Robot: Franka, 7 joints.
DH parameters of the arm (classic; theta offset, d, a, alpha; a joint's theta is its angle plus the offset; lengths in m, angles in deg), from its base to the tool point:
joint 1: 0 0.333 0 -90
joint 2: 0 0 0 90
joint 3: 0 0.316 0.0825 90
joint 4: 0 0 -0.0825 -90
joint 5: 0 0.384 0 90
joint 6: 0 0 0.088 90
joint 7: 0 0.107 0 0
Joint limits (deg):
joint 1: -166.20..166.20
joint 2: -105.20..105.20
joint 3: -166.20..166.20
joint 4: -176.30..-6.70
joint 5: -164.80..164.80
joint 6: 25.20..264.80
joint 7: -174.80..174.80
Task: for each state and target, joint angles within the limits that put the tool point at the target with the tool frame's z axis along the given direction. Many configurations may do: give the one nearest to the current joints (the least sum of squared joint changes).
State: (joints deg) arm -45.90 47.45 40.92 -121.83 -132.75 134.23 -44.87
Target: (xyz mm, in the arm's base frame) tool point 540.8 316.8 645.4 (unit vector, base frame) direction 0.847 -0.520 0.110
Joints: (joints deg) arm -23.94 11.58 67.85 -95.54 -109.49 101.71 -44.87
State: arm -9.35 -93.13 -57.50 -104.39 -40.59 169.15 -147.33
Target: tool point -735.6 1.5 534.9 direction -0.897 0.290 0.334
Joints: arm -11.26 -98.43 -37.11 -60.77 -30.96 225.88 -147.33
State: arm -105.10 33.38 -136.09 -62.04 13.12 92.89 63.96
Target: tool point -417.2 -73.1 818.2 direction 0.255 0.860 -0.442
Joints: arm -103.24 62.06 -131.21 -76.95 -3.29 75.86 63.96
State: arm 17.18 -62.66 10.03 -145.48 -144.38 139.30 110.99
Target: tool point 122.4 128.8 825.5 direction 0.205 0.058 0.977
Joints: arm -1.68 -74.25 15.44 -135.77 -164.80 129.15 110.99
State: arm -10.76 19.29 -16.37 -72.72 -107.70 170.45 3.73
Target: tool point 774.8 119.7 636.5 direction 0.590 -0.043 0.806
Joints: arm 23.19 42.12 -26.67 -50.27 -157.20 126.70 3.73
